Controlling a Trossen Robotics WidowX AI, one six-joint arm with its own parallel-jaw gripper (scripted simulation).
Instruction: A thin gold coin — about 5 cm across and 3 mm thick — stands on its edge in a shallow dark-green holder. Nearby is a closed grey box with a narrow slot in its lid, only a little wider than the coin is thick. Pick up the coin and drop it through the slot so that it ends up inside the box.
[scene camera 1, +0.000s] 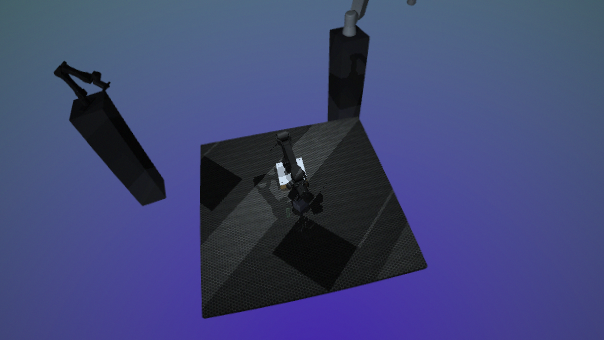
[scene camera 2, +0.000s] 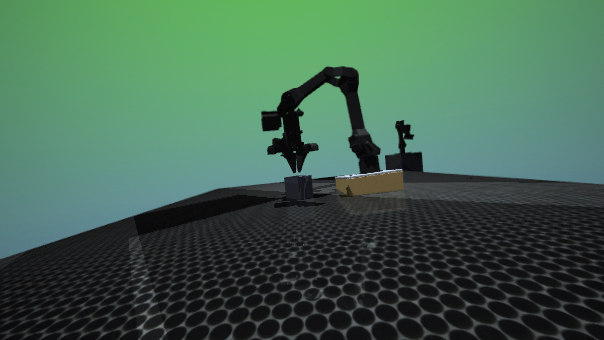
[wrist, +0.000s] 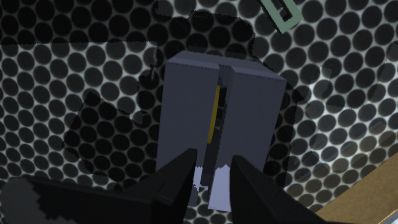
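You'd find my gripper (scene camera 2: 297, 172), (wrist: 213, 160) in both of those views.
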